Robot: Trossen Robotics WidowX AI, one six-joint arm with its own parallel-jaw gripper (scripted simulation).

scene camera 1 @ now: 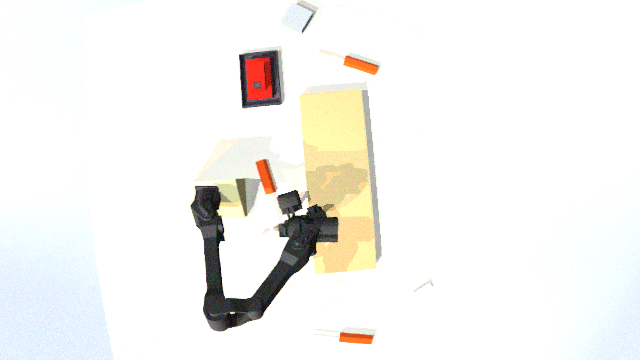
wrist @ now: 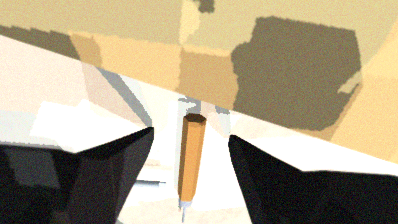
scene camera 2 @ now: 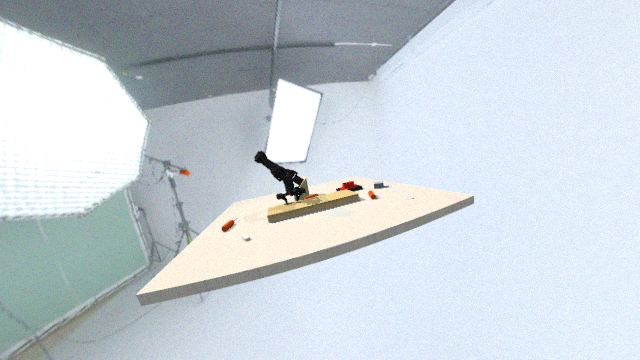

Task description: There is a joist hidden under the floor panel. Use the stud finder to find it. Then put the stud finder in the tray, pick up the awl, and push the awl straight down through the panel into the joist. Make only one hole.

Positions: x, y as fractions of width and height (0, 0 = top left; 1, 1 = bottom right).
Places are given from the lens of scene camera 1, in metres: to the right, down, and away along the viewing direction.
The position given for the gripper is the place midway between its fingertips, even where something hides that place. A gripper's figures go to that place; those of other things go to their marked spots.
gripper (scene camera 1: 0.46, 0.62): -0.07, 0.12, 1.26
red stud finder (scene camera 1: 0.41, 0.24): -0.17, -0.27, 1.20
